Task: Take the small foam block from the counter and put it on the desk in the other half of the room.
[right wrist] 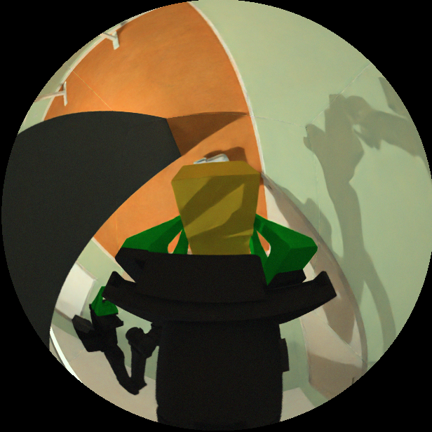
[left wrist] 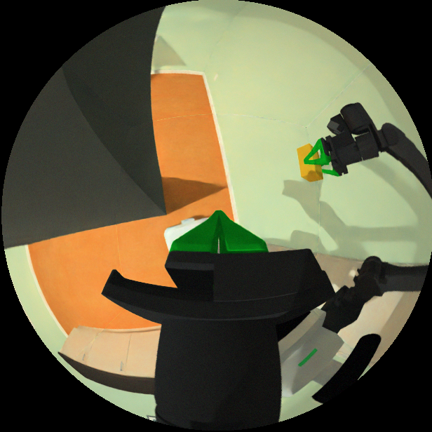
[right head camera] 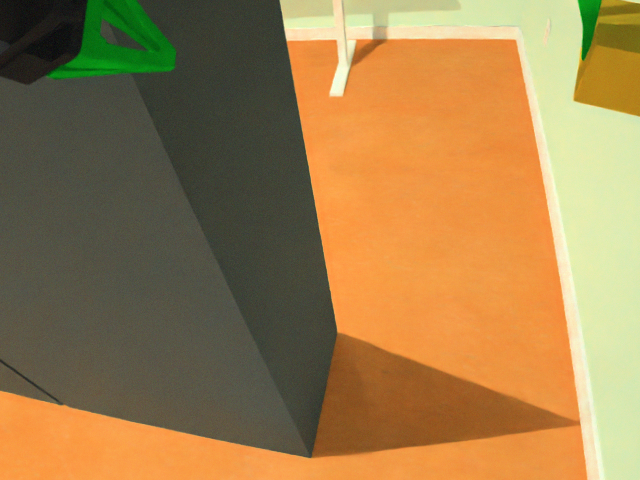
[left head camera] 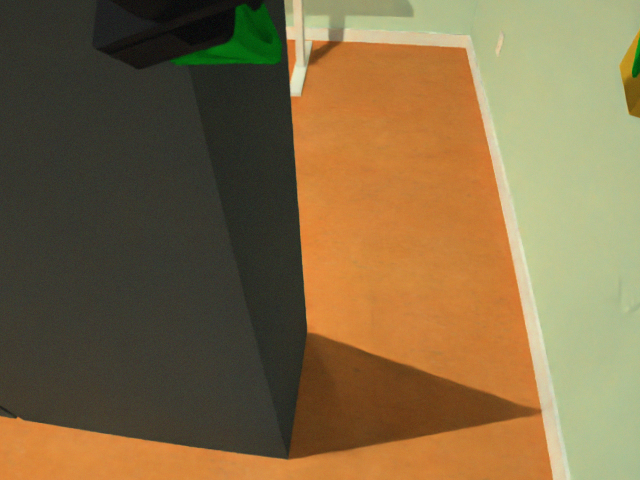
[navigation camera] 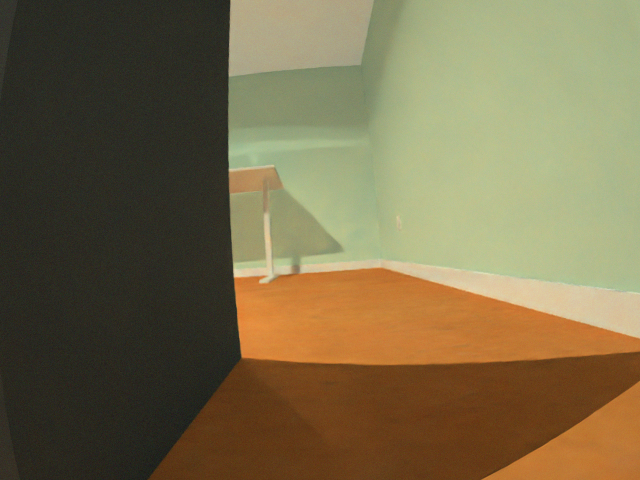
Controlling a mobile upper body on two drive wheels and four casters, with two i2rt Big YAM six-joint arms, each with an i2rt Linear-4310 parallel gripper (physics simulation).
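Frame: origin at the left arm's base, x ahead, y left, z up, level; centimetres.
Seen in the pictures: left gripper, between the fingertips: (right head camera: 173, 60) (left head camera: 277, 54); right gripper, between the fingertips: (right head camera: 626, 63).
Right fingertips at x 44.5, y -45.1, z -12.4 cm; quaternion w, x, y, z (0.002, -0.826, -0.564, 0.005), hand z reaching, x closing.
A point is followed by its place in that frame.
The yellow foam block (left head camera: 631, 98) {x 43.3, y -41.3, z -13.3 cm} (right head camera: 607, 85) {x 41.3, y -42.6, z -12.3 cm} (left wrist: 311, 174) (right wrist: 216, 200) is between the green fingers of my right gripper (right wrist: 218, 215) (left wrist: 309, 165), which is shut on it and holds it in the air near the green wall. My left gripper (left wrist: 218, 214) (left head camera: 275, 55) {x 37.9, y -12.4, z -7.6 cm} (right head camera: 169, 59) {x 37.9, y -12.4, z -7.6 cm} (right wrist: 103, 286) is shut and empty, with its tips together, near the dark partition. The desk (navigation camera: 251, 179) {x 275.7, y 21.5, z -48.5 cm} shows partly beyond the partition, with its top and a white leg in the navigation view. Its left part is hidden.
A tall dark partition (left head camera: 129, 232) {x 47.1, y 10.7, z -36.6 cm} (right head camera: 129, 217) {x 46.8, y 7.1, z -33.1 cm} (left wrist: 95, 165) (right wrist: 95, 180) (navigation camera: 118, 232) {x 57.4, y -3.9, z -115.3 cm} fills the left side. Orange floor (left head camera: 403, 206) {x 157.7, y -46.7, z -141.0 cm} (navigation camera: 387, 315) {x 117.3, y -47.4, z -141.0 cm} runs between it and the green wall (left head camera: 584, 206) {x 105.2, y -90.3, z -86.6 cm} (navigation camera: 506, 144) {x 105.8, y -90.3, z -88.4 cm}. Beige cabinets (left wrist: 125, 347) stand at the lower left of the left wrist view.
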